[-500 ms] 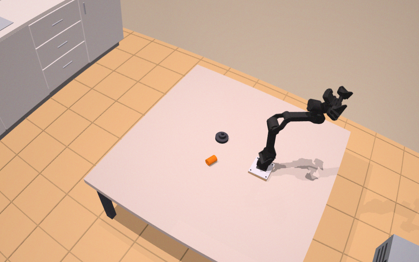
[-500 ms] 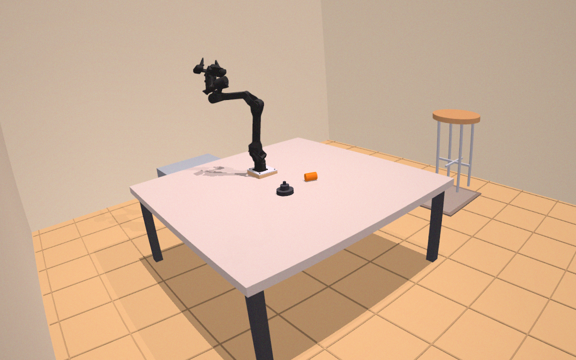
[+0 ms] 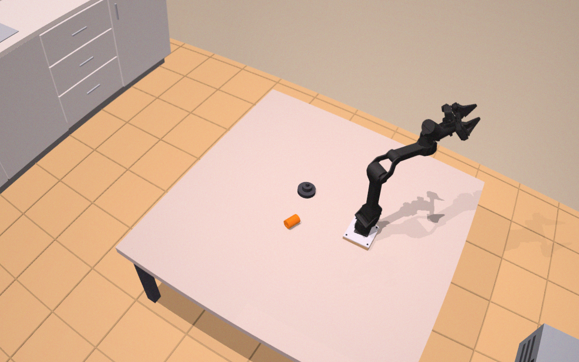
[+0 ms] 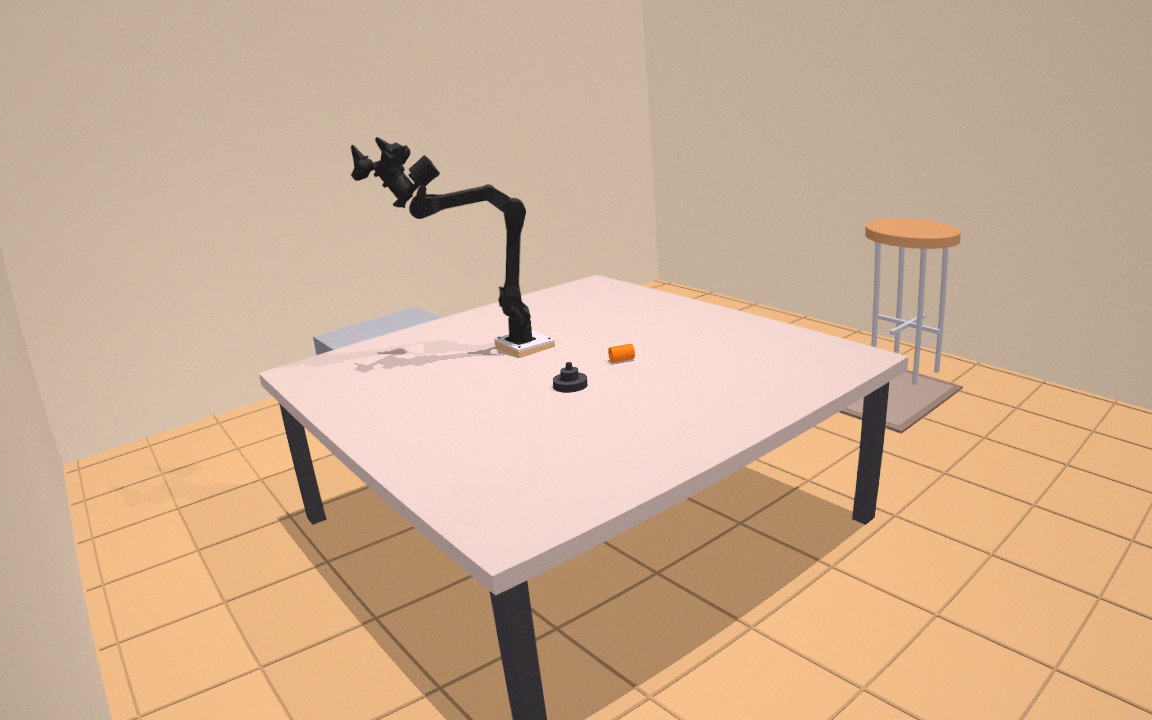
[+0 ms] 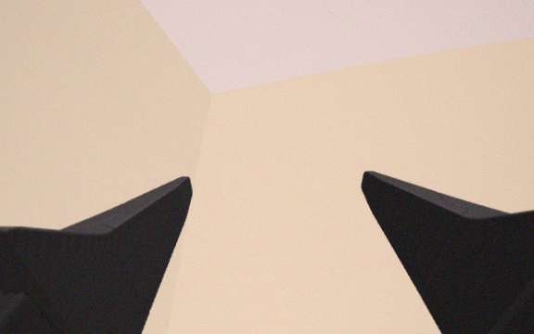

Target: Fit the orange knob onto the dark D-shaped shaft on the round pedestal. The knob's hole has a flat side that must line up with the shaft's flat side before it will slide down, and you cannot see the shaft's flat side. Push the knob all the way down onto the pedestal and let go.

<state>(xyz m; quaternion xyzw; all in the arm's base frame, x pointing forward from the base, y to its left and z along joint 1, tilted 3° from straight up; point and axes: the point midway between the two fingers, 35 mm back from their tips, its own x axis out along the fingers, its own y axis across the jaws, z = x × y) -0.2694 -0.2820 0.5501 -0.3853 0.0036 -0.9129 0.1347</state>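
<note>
Right now the orange knob is 60 cm below my gripper tip, 56 cm ahead of it and 37 cm to the left of it. Round my gripper tip: pedestal 59 cm below, 58 cm ahead, 17 cm to the left.
</note>
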